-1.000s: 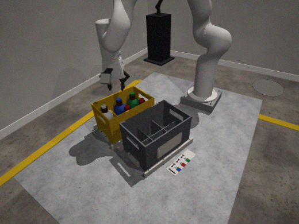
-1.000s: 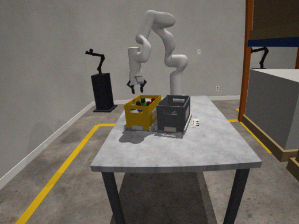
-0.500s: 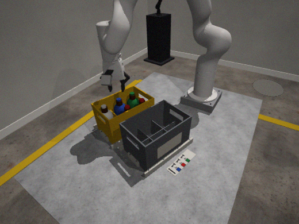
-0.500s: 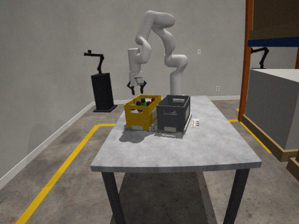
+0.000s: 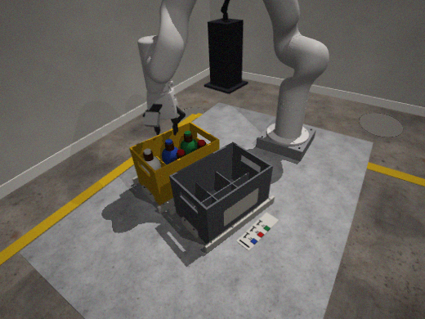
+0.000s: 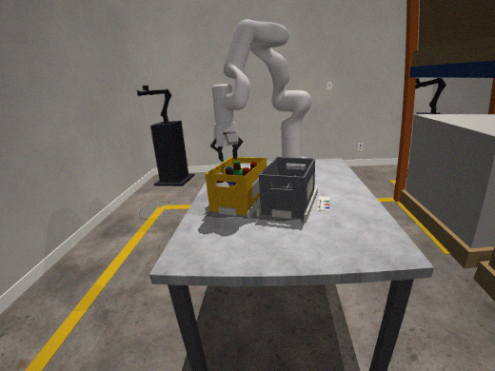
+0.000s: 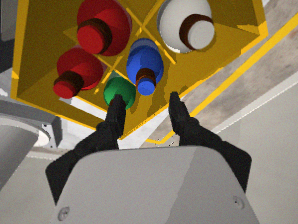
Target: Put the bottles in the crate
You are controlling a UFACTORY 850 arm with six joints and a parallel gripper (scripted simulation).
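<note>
The blue-label bottle is 13 cm below my hand. From my hand the other things lie so: white-label bottle: 9 cm ahead, 2 cm to the right, 13 cm below; red bottle: 2 cm ahead, 8 cm to the left, 13 cm below; yellow crate: 1 cm ahead, 4 cm to the left, 13 cm below.
</note>
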